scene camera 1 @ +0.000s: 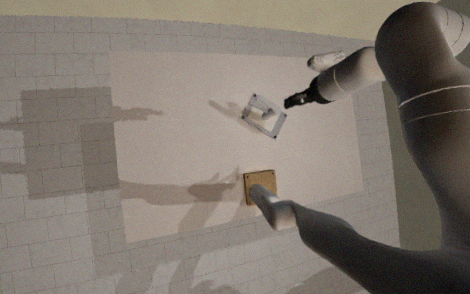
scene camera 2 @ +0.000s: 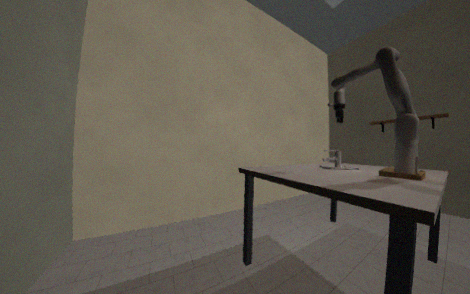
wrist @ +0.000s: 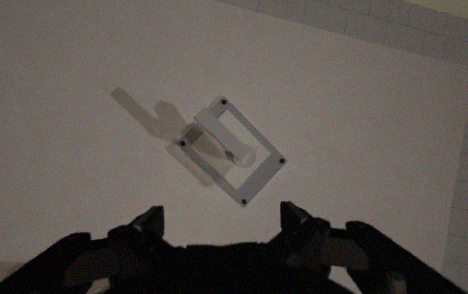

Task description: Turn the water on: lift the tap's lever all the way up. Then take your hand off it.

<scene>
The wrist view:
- my gripper: 223, 216
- grey tap: 226, 145
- flat rectangular plate: 275, 161
</scene>
